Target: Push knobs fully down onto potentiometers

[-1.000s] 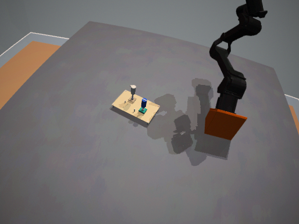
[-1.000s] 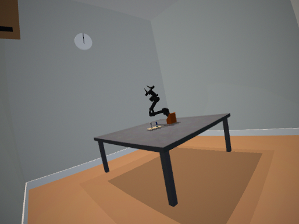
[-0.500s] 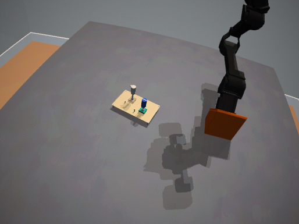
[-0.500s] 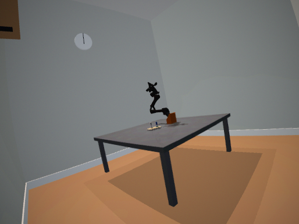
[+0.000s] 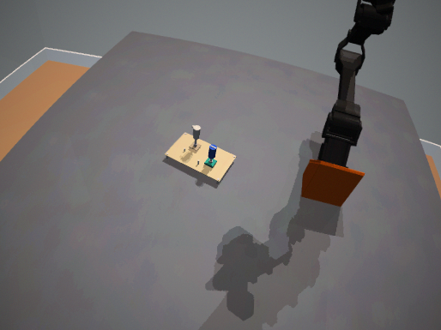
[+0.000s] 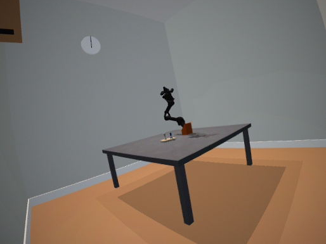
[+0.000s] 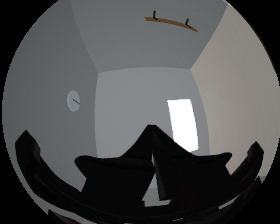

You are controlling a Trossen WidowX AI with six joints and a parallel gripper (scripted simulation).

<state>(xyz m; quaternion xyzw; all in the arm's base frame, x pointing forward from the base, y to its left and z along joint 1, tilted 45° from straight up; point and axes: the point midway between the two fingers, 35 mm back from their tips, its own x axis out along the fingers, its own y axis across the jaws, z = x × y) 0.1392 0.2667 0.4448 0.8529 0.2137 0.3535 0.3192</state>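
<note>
Right now the blue knob is 16 cm ahead of my gripper tip, 14 cm to the left of it and 57 cm below it. The rest, counted from my gripper tip: grey knob: 22 cm ahead, 9 cm to the left, 56 cm below.
</note>
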